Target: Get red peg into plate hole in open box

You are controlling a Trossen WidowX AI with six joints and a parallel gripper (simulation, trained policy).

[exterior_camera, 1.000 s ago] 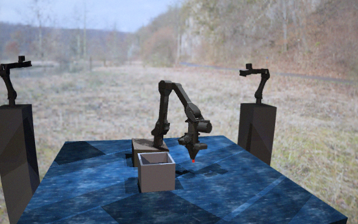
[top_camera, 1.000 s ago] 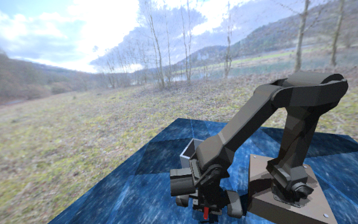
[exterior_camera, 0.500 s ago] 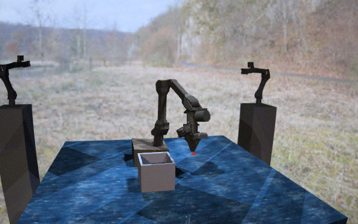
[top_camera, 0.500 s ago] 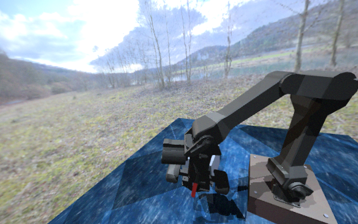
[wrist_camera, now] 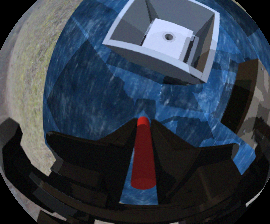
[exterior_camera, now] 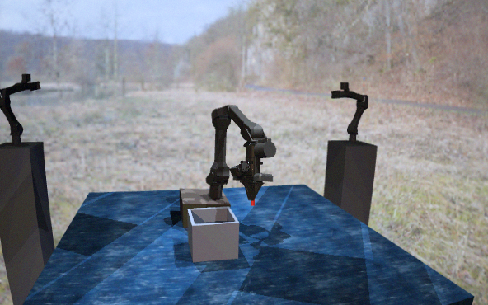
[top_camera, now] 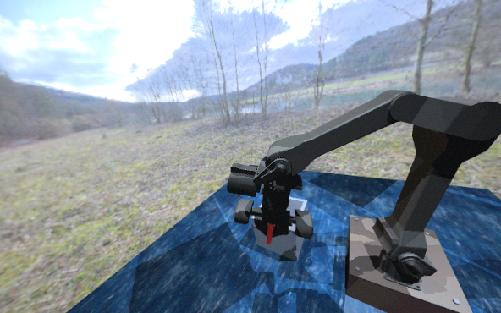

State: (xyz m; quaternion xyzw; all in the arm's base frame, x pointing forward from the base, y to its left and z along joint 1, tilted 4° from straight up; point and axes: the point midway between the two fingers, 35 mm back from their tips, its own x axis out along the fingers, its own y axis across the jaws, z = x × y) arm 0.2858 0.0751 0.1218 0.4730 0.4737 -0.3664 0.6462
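Now: the plate 3 cm ahead of my gripper tip, 15 cm to the right of it and 13 cm below it. From my gripper tip the other things lie so: red peg 1 cm behind, 1 cm to the left, 2 cm above.
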